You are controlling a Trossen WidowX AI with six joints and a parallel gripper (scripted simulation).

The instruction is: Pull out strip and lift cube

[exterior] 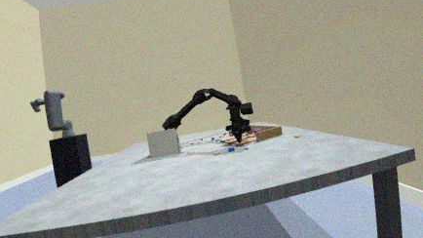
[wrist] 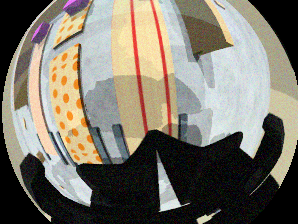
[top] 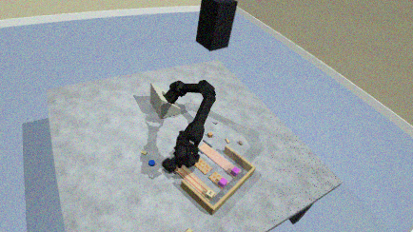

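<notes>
Now: gripper tip 200 mm short of the labelled cube, 30 mm to the right of it and 20 mm below it. Also, from my gripper tip: blue disc (100 mm to the right, 90 mm behind).
</notes>
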